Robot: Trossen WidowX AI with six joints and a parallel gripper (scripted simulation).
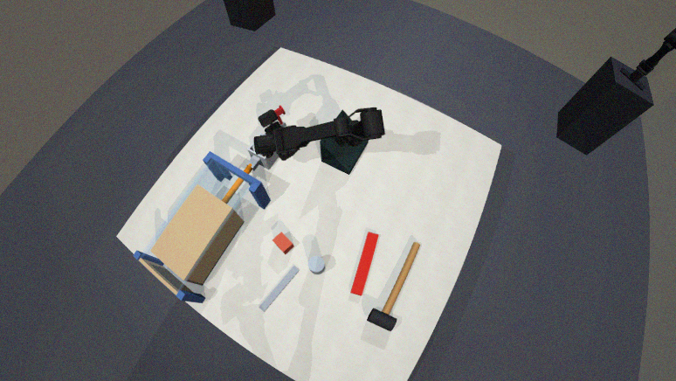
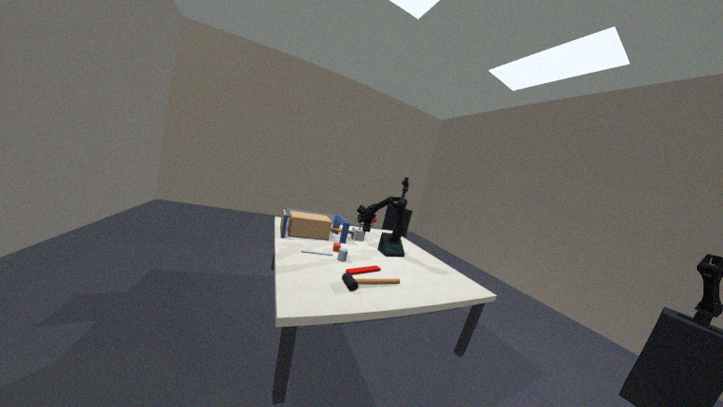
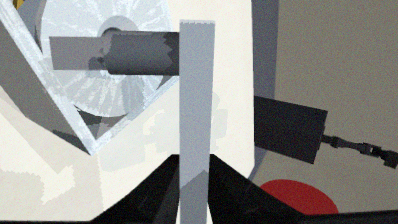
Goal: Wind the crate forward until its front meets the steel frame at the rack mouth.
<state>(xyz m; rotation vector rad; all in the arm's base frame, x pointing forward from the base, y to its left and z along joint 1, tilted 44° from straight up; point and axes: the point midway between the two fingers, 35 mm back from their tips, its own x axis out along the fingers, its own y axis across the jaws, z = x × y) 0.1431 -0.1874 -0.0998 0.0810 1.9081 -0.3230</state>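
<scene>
Now: the red knob 5 cm behind my gripper tip and 4 cm above it. Round my gripper tip: grey winch (11 cm below, 3 cm to the right, 3 cm ahead); blue frame post (20 cm ahead, 4 cm below, 3 cm to the right); winch handle (1 cm behind, 1 cm above).
</scene>
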